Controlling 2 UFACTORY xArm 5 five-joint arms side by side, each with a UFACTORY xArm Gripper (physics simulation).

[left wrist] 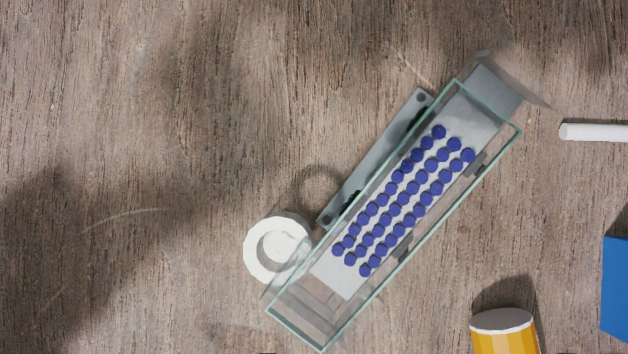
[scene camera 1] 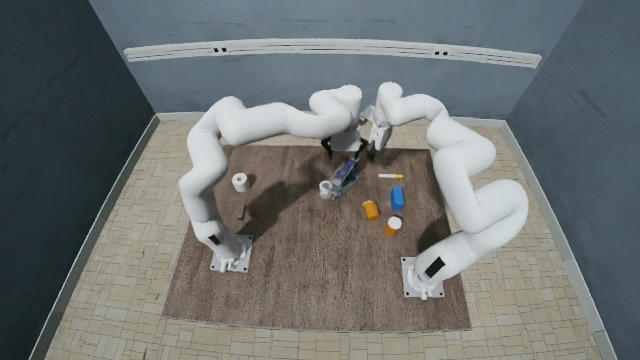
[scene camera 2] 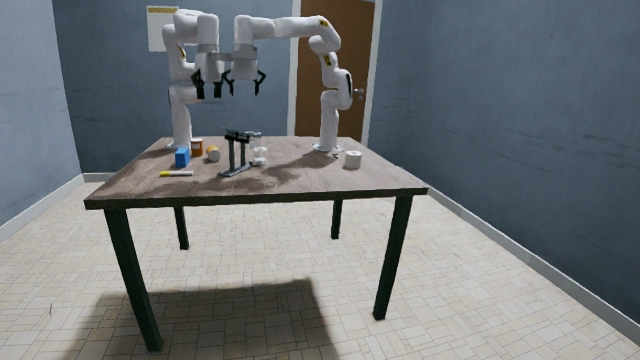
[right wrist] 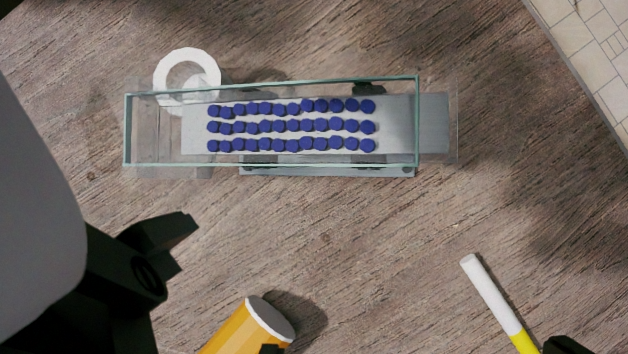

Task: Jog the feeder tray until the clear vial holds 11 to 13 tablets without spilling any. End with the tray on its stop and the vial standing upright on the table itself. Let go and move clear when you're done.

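Pixels of known places: left gripper, fingertip midpoint: (scene camera 1: pixel 343 157) (scene camera 2: pixel 244 95) (right wrist: pixel 69 125); right gripper, fingertip midpoint: (scene camera 1: pixel 376 151) (scene camera 2: pixel 209 98); left arm's base, origin of the base link: (scene camera 1: pixel 232 252) (scene camera 2: pixel 327 147); right arm's base, origin of the base link: (scene camera 2: pixel 183 145).
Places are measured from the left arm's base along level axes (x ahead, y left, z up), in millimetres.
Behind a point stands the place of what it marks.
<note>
The feeder tray (left wrist: pixel 460 112) @[x 396, y -499, z 170 mm] (right wrist: pixel 395 122) @[x 391, y -508, z 170 mm] is a sloped clear-walled trough above a grey stand base (left wrist: pixel 375 155) @[x 380, y -471, z 6 mm] (right wrist: pixel 325 171) @[x 348, y -507, z 6 mm] (scene camera 2: pixel 235 171) @[x 394, y -489, z 6 mm]. Blue tablets (left wrist: pixel 402 198) @[x 346, y -472, z 141 mm] (right wrist: pixel 292 126) @[x 344, y -473, z 141 mm] lie in three rows on its floor. The clear vial (scene camera 1: pixel 326 189) (scene camera 2: pixel 259 156) @[x 325, y -392, z 45 mm] (left wrist: pixel 277 247) @[x 295, y -383, z 25 mm], with a thick white rim, stands upright beside and partly under the tray's lower end; no blue tablets show inside. My left gripper (scene camera 1: pixel 345 155) @[x 287, y -451, z 286 mm] (scene camera 2: pixel 244 93) @[x 287, y -451, z 286 mm] is open and empty, high above the tray. My right gripper (scene camera 1: pixel 371 156) @[x 326, y -581, z 276 mm] (scene camera 2: pixel 209 96) @[x 326, y -581, z 276 mm] is open and empty, close beside it, also high.
An orange bottle (scene camera 1: pixel 371 210) @[x 189, y -586, z 52 mm] (right wrist: pixel 240 330) @[x 214, y -573, z 50 mm] lies on its side; another orange bottle (scene camera 1: pixel 392 226) @[x 105, y -663, z 73 mm] stands near a blue block (scene camera 1: pixel 397 198) @[x 247, y -706, z 60 mm]. A white-yellow marker (scene camera 1: pixel 390 176) @[x 401, y -705, z 12 mm] (right wrist: pixel 492 295) @[x 406, y -687, z 16 mm] lies beyond. A white roll (scene camera 1: pixel 240 182) @[x 315, y 10, z 59 mm] and black hex key (scene camera 1: pixel 242 212) @[x 187, y -16, z 5 mm] are at left.
</note>
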